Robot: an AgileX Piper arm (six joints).
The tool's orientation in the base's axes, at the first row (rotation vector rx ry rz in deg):
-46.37, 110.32, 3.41
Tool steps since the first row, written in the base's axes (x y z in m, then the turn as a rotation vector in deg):
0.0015, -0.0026, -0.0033, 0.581, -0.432, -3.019
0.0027, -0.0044, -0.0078, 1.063, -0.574, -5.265
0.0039, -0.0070, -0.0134, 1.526, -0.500, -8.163
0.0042, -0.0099, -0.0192, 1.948, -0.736, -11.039
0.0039, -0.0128, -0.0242, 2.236, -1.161, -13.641
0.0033, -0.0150, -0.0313, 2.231, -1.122, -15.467
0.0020, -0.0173, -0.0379, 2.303, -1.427, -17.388
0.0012, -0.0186, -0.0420, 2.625, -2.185, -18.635
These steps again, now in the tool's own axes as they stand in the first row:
0.0036, -0.0019, 0.0018, 2.528, 0.238, 1.786
0.0079, -0.0026, 0.0043, 4.304, 0.526, 3.221
0.0135, -0.0036, 0.0071, 6.508, 1.186, 5.045
0.0196, -0.0043, 0.0091, 8.863, 1.622, 6.709
0.0252, -0.0049, 0.0102, 11.126, 1.905, 8.062
0.0323, -0.0042, 0.0124, 12.599, 2.481, 8.976
0.0392, -0.0033, 0.0138, 14.304, 2.775, 9.868
0.0434, -0.0026, 0.0147, 15.621, 2.379, 10.452

